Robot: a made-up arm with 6 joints. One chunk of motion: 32 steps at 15 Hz.
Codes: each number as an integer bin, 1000 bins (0 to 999) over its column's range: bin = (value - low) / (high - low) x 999, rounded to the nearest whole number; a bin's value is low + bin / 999 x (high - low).
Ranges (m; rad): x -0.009..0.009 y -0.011..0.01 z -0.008..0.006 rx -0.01..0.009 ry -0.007..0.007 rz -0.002..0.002
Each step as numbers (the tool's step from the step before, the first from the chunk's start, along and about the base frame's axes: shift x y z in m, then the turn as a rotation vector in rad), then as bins.
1 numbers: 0.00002 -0.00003 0.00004 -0.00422 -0.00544 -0.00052
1 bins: 501 522 574 304 111 370
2 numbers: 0.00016 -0.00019 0.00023 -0.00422 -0.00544 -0.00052
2 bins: 508 514 587 304 111 370
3 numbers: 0.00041 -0.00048 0.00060 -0.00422 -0.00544 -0.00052
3 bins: 522 500 614 304 111 370
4 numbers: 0.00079 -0.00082 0.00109 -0.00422 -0.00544 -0.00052
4 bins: 543 484 649 304 111 370
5 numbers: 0.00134 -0.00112 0.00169 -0.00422 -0.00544 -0.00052
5 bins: 574 470 691 304 111 370
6 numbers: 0.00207 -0.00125 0.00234 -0.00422 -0.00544 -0.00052
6 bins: 614 464 738 304 111 370
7 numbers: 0.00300 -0.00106 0.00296 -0.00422 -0.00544 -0.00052
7 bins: 666 473 782 304 111 370
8 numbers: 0.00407 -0.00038 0.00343 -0.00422 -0.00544 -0.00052
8 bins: 725 505 816 304 111 370
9 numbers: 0.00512 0.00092 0.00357 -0.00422 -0.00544 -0.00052
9 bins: 784 567 826 304 111 370
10 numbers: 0.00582 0.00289 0.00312 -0.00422 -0.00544 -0.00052
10 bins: 823 661 793 304 111 370
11 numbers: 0.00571 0.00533 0.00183 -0.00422 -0.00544 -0.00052
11 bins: 816 777 701 304 111 370
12 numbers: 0.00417 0.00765 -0.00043 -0.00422 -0.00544 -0.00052
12 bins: 731 887 540 304 111 370
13 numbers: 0.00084 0.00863 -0.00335 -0.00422 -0.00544 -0.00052
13 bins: 546 934 332 304 111 370
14 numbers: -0.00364 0.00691 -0.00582 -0.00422 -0.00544 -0.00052
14 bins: 297 852 156 304 111 370
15 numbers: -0.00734 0.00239 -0.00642 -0.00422 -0.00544 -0.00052
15 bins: 92 637 113 304 111 370
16 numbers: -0.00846 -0.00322 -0.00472 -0.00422 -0.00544 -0.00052
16 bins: 30 370 234 304 111 370
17 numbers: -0.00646 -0.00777 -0.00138 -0.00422 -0.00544 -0.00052
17 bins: 141 154 472 304 111 370
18 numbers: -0.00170 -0.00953 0.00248 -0.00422 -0.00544 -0.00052
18 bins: 405 70 748 304 111 370
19 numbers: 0.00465 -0.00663 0.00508 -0.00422 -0.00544 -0.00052
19 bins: 758 208 933 304 111 370
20 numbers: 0.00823 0.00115 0.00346 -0.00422 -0.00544 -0.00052
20 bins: 956 578 818 304 111 370
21 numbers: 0.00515 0.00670 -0.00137 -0.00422 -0.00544 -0.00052
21 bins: 785 842 473 304 111 370
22 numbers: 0.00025 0.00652 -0.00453 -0.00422 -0.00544 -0.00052
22 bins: 513 833 248 304 111 370
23 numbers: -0.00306 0.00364 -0.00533 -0.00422 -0.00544 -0.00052
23 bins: 330 696 191 304 111 370
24 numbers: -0.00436 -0.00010 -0.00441 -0.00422 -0.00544 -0.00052
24 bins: 258 519 256 304 111 370
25 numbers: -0.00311 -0.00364 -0.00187 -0.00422 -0.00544 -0.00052
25 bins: 327 350 437 304 111 370
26 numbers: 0.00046 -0.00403 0.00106 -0.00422 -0.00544 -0.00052
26 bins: 525 332 646 304 111 370
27 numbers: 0.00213 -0.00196 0.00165 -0.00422 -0.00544 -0.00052
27 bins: 618 430 689 304 111 370
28 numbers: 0.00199 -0.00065 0.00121 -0.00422 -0.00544 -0.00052
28 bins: 610 492 657 304 111 370
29 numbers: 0.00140 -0.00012 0.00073 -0.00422 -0.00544 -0.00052
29 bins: 577 518 623 304 111 370
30 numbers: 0.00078 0.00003 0.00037 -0.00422 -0.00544 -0.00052
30 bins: 543 525 597 304 111 370
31 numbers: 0.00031 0.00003 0.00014 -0.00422 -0.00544 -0.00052
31 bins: 517 525 581 304 111 370
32 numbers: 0.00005 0.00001 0.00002 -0.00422 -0.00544 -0.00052
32 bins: 502 524 572 304 111 370
